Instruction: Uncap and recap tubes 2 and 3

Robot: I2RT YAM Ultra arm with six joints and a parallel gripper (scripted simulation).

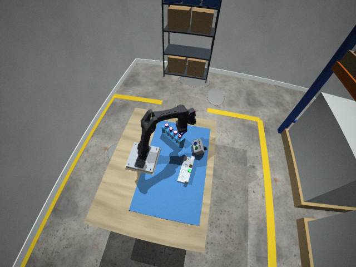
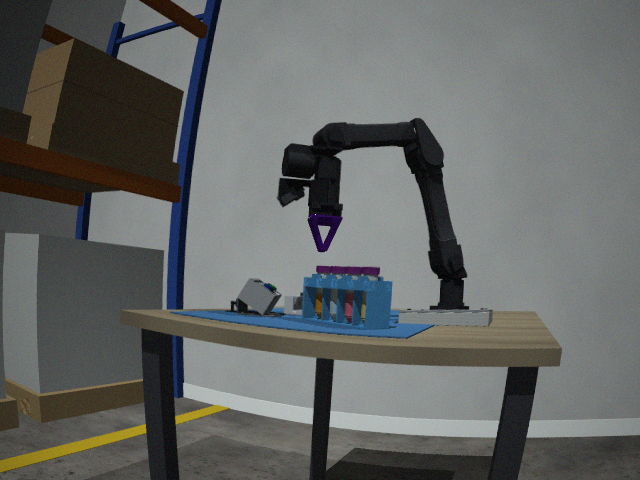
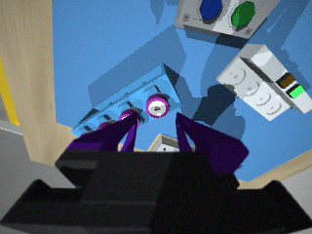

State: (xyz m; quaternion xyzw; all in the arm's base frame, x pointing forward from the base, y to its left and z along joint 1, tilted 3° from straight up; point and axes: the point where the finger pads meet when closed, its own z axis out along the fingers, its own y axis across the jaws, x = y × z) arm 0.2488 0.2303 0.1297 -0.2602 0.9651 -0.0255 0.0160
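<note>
My gripper is now 15 cm short of the green key, 5 cm to the left of it and 9 cm above it. Round my hand: grey key desk 15 cm ahead, 2 cm to the right, 11 cm below; then blue key 13 cm ahead, 9 cm below.
</note>
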